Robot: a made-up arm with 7 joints. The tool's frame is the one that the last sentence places.
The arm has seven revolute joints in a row. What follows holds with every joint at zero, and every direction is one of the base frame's.
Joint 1 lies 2.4 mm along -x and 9.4 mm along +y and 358.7 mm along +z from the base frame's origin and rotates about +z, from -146.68 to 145.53 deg.
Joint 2 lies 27.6 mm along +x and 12.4 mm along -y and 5.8 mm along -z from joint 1 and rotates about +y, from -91.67 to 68.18 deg.
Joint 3 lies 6.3 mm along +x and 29 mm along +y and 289.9 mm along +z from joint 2 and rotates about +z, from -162.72 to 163.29 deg.
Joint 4 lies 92 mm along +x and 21.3 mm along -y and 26.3 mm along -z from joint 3 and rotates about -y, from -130.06 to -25.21 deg.
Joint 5 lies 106.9 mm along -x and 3.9 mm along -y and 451.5 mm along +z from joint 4 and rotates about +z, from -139.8 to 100.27 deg.
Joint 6 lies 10 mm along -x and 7.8 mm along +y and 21.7 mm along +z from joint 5 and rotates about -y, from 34.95 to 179.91 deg.
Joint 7 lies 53.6 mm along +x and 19.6 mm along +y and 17.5 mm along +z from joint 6 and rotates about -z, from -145.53 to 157.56 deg.
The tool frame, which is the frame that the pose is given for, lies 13.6 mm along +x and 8.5 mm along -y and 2.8 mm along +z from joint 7; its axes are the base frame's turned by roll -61.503, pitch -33.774 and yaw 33.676 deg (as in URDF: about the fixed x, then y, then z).
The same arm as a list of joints. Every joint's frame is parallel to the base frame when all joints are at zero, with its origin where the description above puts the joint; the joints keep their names.
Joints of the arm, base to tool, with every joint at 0 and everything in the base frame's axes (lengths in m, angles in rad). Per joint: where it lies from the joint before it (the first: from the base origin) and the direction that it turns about. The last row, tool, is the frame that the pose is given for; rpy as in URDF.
joint 1: offset -0.0024 0.0094 0.3587 axis +z
joint 2: offset 0.0276 -0.0124 -0.0058 axis +y
joint 3: offset 0.0063 0.029 0.2899 axis +z
joint 4: offset 0.092 -0.0213 -0.0263 axis -y
joint 5: offset -0.1069 -0.0039 0.4515 axis +z
joint 6: offset -0.01 0.0078 0.0217 axis -y
joint 7: offset 0.0536 0.0196 0.0175 axis -z
tool: offset 0.0136 -0.0085 0.0028 rpy -1.0734 -0.5895 0.5878
Joint limits (rad, base to tool): -2.56..2.54 -1.5999..1.19 -2.84..2.8499 -2.27..-0.44 -2.44..1.75 0.61..3.14 -2.54..2.7499

